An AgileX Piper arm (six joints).
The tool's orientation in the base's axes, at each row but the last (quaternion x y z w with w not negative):
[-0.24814, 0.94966, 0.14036, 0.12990]
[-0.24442, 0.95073, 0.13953, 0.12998]
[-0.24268, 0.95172, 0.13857, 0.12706]
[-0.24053, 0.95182, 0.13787, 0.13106]
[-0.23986, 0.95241, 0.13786, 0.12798]
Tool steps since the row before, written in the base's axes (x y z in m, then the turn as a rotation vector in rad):
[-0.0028, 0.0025, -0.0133, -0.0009, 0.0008, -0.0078]
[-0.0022, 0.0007, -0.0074, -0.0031, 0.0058, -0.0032]
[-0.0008, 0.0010, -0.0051, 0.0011, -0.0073, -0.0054]
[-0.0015, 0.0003, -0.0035, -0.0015, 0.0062, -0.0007]
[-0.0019, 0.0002, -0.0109, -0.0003, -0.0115, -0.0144]
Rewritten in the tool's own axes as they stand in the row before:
[0.0055, 0.0008, 0.0127, 0.0029, -0.0004, 0.0073]
[0.0039, 0.0002, 0.0067, 0.0011, 0.0058, 0.0043]
[0.0018, 0.0002, 0.0049, 0.0038, -0.0078, 0.0028]
[0.0023, 0.0003, 0.0031, -0.0011, 0.0058, 0.0024]
[0.0049, -0.0011, 0.0099, 0.0096, -0.0125, 0.0096]

